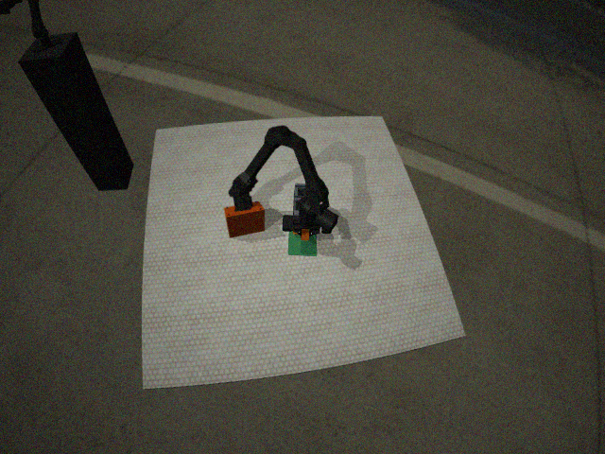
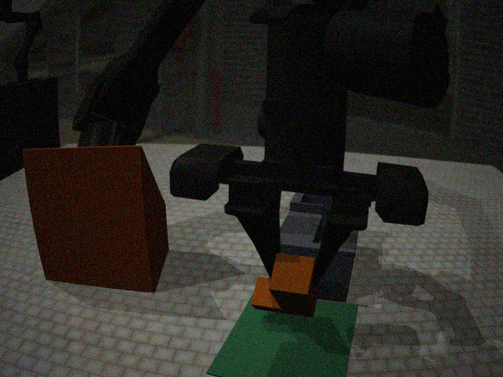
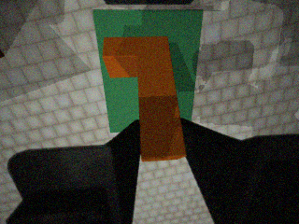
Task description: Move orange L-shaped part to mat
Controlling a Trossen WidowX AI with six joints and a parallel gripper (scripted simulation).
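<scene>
Right now my gripper tip is 3 cm to the right of the orange L-shaped part, 3 cm above it and 1 cm past it. The rest, counted from my gripper tip: green mat 10 cm below, 2 cm to the left.
</scene>
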